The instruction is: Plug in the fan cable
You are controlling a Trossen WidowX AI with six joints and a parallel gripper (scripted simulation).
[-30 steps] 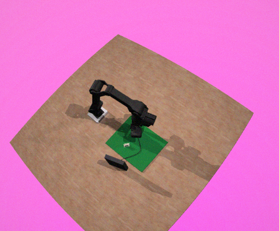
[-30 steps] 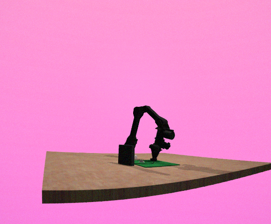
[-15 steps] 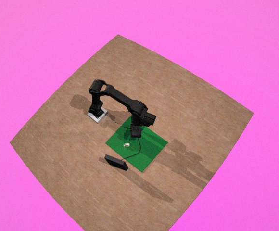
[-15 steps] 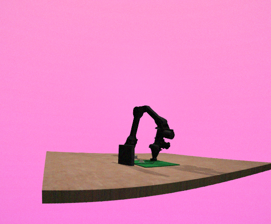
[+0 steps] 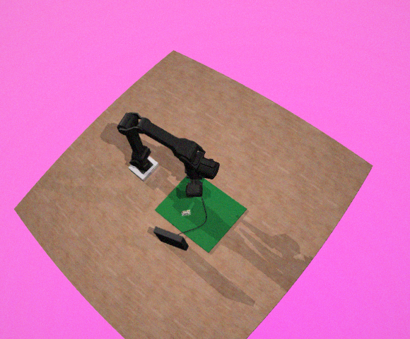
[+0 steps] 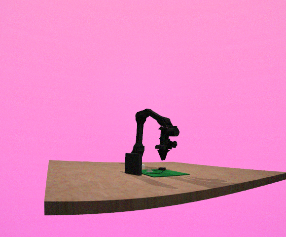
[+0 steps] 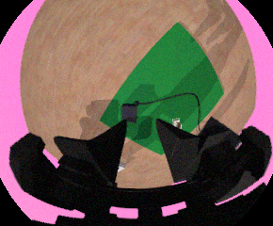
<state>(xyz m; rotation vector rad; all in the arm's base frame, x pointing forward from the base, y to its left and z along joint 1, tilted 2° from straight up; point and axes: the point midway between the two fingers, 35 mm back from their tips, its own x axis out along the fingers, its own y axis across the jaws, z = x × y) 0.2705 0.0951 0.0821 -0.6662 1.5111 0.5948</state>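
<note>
The dark fan plug is 6 cm below my gripper tip, 3 cm behind it and 1 cm to the left of it. Also, from my gripper tip: green board 9 cm below, 6 cm to the right, 6 cm ahead; black fan 22 cm to the right, 9 cm ahead, 1 cm below.
</note>
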